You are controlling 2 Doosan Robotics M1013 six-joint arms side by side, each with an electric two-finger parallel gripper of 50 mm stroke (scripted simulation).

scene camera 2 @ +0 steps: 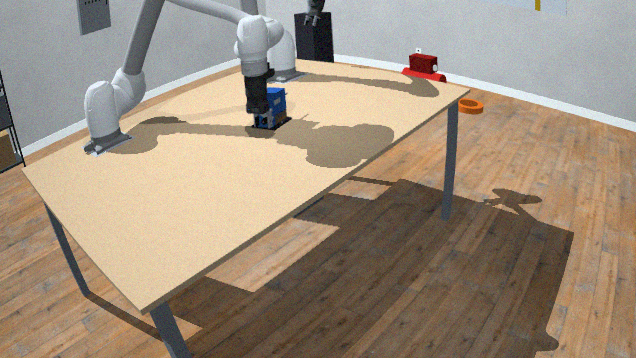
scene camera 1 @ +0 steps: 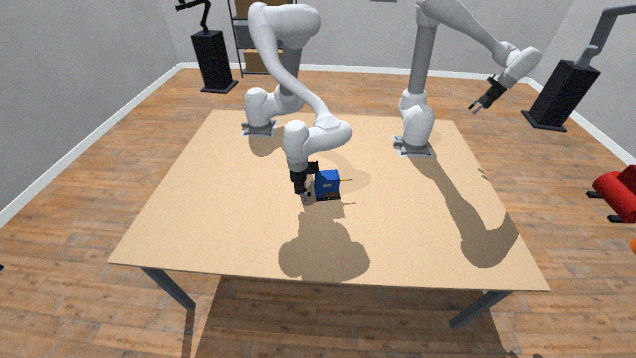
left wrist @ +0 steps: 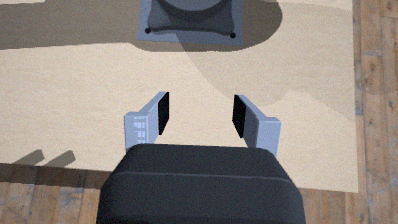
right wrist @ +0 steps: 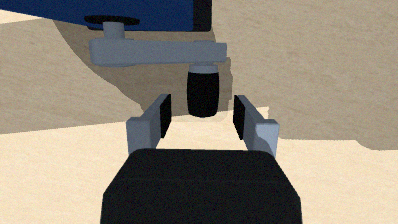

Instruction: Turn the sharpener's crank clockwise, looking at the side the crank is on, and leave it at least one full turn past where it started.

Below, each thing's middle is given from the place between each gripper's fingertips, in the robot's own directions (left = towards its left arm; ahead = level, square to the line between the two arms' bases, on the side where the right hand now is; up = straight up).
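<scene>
I see the black knob (right wrist: 203,80), which is 2 cm to the left of my right hand (scene camera 2: 263,126). Counted from my left hand, the knob is 85 cm to the right of it, 66 cm ahead of it and 21 cm below it.
</scene>
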